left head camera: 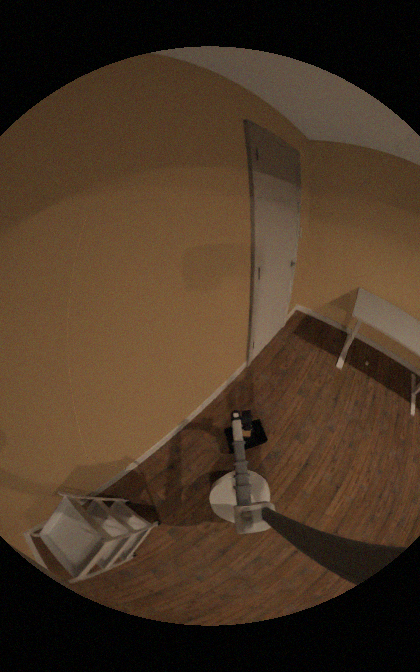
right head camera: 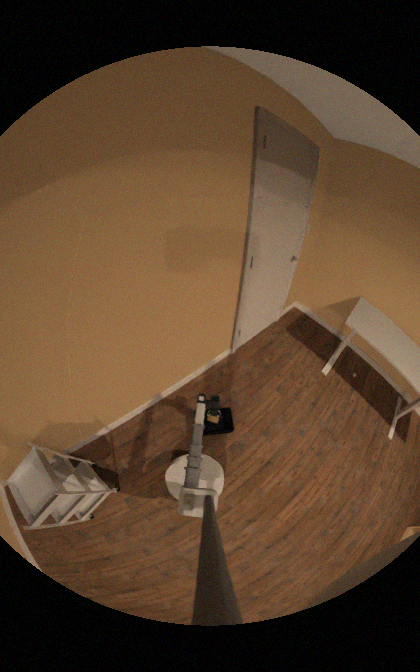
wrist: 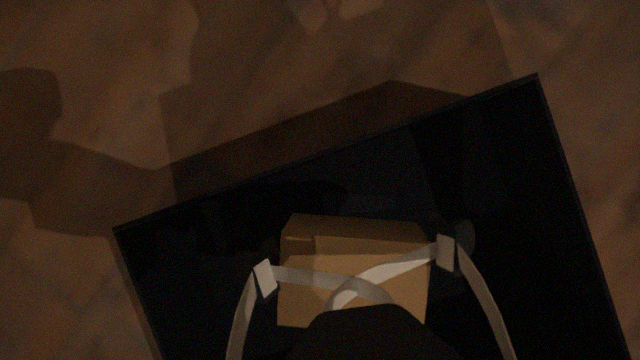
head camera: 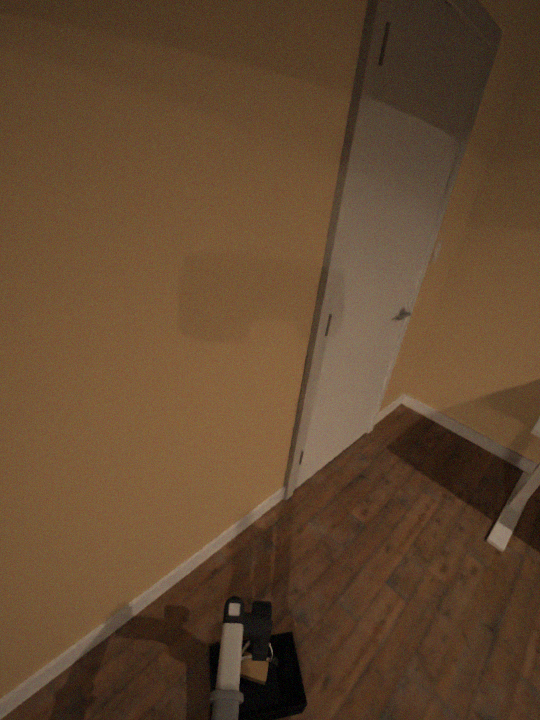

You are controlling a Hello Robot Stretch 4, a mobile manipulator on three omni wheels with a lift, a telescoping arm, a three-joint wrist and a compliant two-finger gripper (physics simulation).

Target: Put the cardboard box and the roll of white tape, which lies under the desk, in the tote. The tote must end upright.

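Places are measured from the robot's base along level axes (x back, y right, z up), in metres.
Where they show: gripper, fingertip midpoint: [left head camera: 244,431] [wrist: 351,244] [head camera: 254,663].
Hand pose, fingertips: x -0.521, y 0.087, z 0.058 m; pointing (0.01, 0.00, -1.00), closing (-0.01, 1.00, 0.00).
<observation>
Each offset is from my fingertips to the top centre of the thing. "spot": to the spot under its first point. Level surfaces: height alone.
The cardboard box @(dx +0.015, dy -0.002, dz +0.039 m) [head camera: 254,672] [left head camera: 247,434] [right head camera: 213,418] [wrist: 350,245] is between the fingers of my gripper [head camera: 257,657] [wrist: 351,244], which is shut on it. The box is over the opening of the black tote @(dx +0.032, dy +0.004, dz +0.014 m) [head camera: 287,694] [left head camera: 259,436] [right head camera: 226,426] [wrist: 575,200]; how far it is above the tote's bottom is hard to tell. The tote stands upright on the floor. The roll of white tape @(dx -0.495, dy +1.691, dz -0.062 m) [left head camera: 366,363] [right head camera: 354,375] is a small pale spot on the floor under the desk @(dz +0.634 m) [left head camera: 387,317] [right head camera: 382,342]. The tape does not show in the wrist view.
A wall with a baseboard [head camera: 191,564] runs close behind the tote. A white door @(spot: dx -0.936, dy +0.339, dz +0.985 m) [head camera: 360,302] [left head camera: 275,260] [right head camera: 272,240] is further along it. A white cart with trays [left head camera: 75,532] [right head camera: 35,485] stands at the lower left. The desk's leg [head camera: 511,514] stands at the right.
</observation>
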